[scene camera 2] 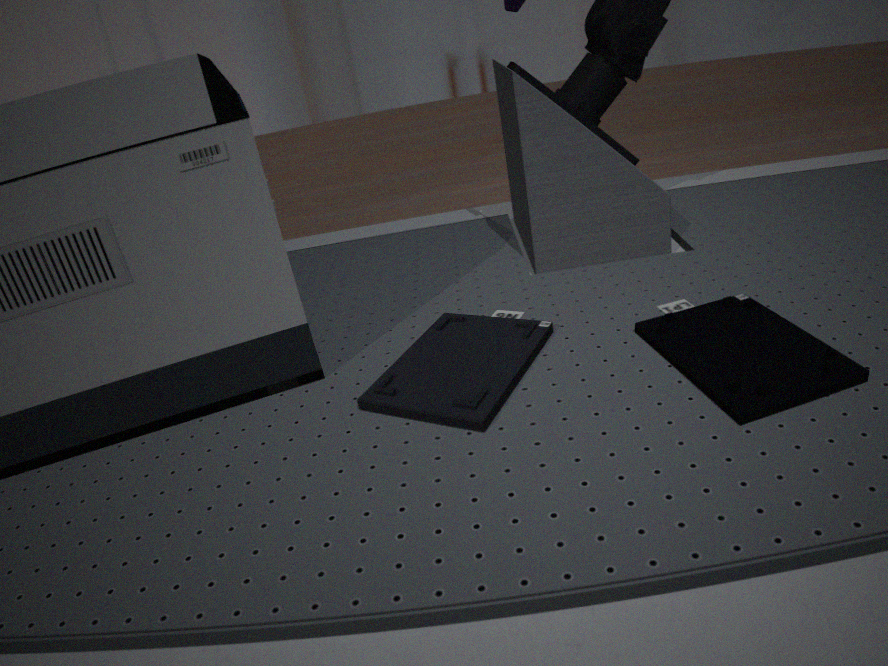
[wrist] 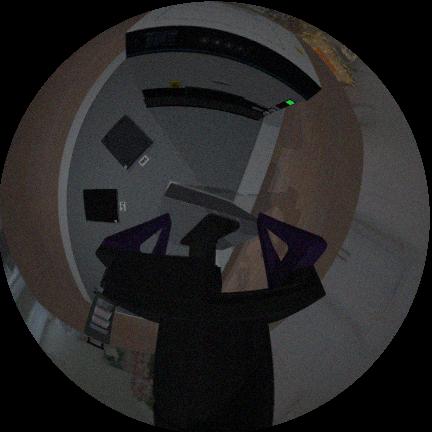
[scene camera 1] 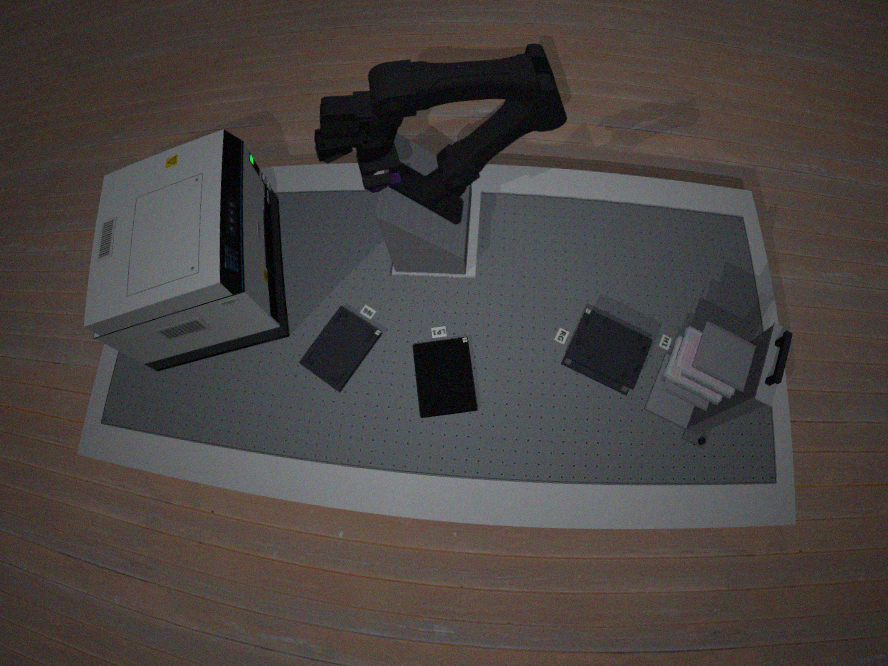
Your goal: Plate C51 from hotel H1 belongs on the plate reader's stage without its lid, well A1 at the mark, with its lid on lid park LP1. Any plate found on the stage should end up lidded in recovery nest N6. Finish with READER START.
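Frame: origin at the arm's base, x ahead, y left, z up, level; millimetres.
Where they show: gripper, between the fingertips: (scene camera 2: 490, 2) (wrist: 213, 217) (scene camera 1: 369, 169); arm's base, origin of its link: (scene camera 2: 570, 116) (wrist: 203, 233) (scene camera 1: 425, 193).
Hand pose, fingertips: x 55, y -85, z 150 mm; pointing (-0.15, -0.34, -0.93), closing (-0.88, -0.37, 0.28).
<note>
Things, the pixels of their centre, and the offset from my fingertips. "pt": a spot on its surface instead. Level surfaces: height alone.
- white plate reader, middle of its body: (scene camera 2: 104, 230) (scene camera 1: 189, 253) (wrist: 222, 49) dx +118, dy -466, dz -151 mm
- Hotel H1, middle of its body: (scene camera 1: 719, 375) (wrist: 100, 317) dx +310, dy +703, dz -129 mm
- Nest N6, middle of its body: (scene camera 2: 460, 361) (scene camera 1: 339, 347) (wrist: 123, 139) dx +267, dy -84, dz -295 mm
- Lid park LP1, middle of its body: (scene camera 2: 742, 345) (scene camera 1: 444, 376) (wrist: 98, 205) dx +309, dy +158, dz -294 mm
- dark nest labelled RG, middle of its body: (scene camera 1: 607, 350) dx +231, dy +504, dz -266 mm
- perforated deck, height of its surface: dz -304 mm
- small dark knob, a spot on its surface: (scene camera 1: 702, 440) pt dx +411, dy +736, dz -288 mm
My gripper (wrist: 213, 217) is open and empty, high near the arm's mount; its purple fingers stand wide apart in the wrist view. The white plate reader (scene camera 1: 164, 236) (scene camera 2: 143, 215) (wrist: 210, 75) stands at the left, a green light on its front; no stage or plate on it shows. Hotel H1 (scene camera 1: 761, 372) (wrist: 91, 325) at the right holds several pale plates (scene camera 1: 692, 362); which one is C51 cannot be told. Nest N6 (scene camera 1: 341, 349) (scene camera 2: 459, 369) (wrist: 126, 141) is bare. Lid park LP1 (scene camera 1: 444, 376) (scene camera 2: 749, 358) (wrist: 101, 205) is a bare black pad.
A dark nest labelled RG (scene camera 1: 609, 347) stands between LP1 and the hotel. The grey wedge-shaped arm mount (scene camera 1: 430, 243) (scene camera 2: 588, 193) rises at the back middle of the perforated deck (scene camera 1: 516, 437) (scene camera 2: 430, 501). A small dark knob (scene camera 1: 702, 440) is near the hotel's front.
</note>
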